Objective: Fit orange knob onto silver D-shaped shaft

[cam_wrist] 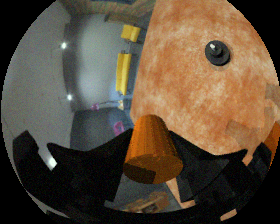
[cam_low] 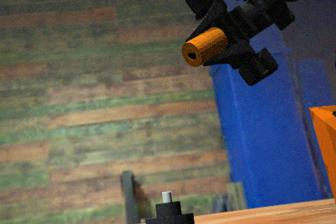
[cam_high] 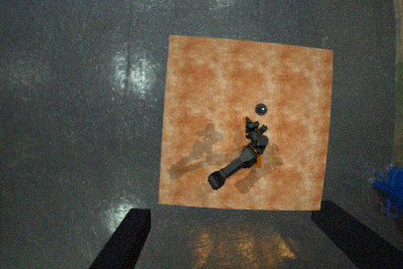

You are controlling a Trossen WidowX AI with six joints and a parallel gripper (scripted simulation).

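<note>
The dark round pedestal lies 5 cm ahead of my gripper tip, 18 cm to the right of it and 22 cm below it. From my gripper tip the other things lie so: orange knob (3 cm behind, 1 cm to the right, 2 cm above).
</note>
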